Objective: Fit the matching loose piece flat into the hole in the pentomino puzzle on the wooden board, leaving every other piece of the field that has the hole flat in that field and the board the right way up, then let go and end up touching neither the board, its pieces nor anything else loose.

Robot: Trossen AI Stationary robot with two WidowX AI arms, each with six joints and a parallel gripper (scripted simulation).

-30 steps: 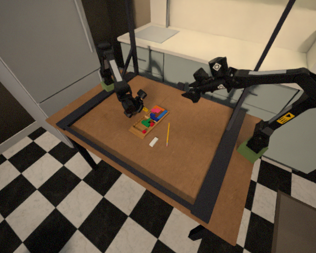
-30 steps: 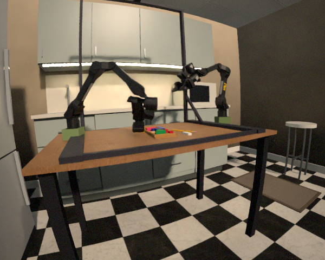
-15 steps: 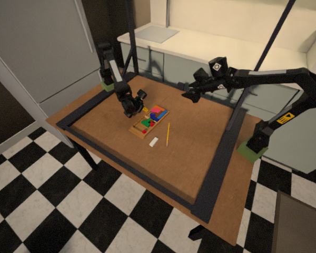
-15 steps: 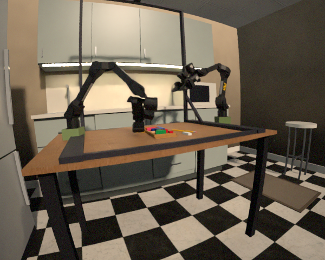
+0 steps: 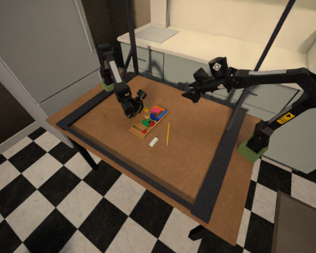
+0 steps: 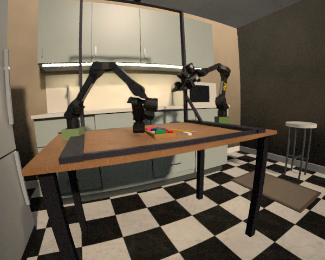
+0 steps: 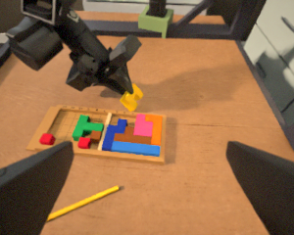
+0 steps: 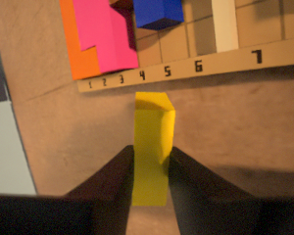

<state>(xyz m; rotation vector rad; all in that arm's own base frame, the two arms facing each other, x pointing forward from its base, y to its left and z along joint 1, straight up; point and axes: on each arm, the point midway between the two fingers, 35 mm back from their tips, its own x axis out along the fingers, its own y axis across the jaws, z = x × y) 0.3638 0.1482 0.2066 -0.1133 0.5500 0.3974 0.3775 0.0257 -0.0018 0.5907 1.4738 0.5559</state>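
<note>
The yellow piece lies 30 mm behind my right hand, 10 mm to the left of it and 30 mm below it. From my right hand the other things lie so: yellow pencil (60 mm ahead, 250 mm to the left, 50 mm below); green piece (50 mm ahead, 100 mm to the left, 40 mm below); white eraser (150 mm ahead, 210 mm to the left, 50 mm below).
</note>
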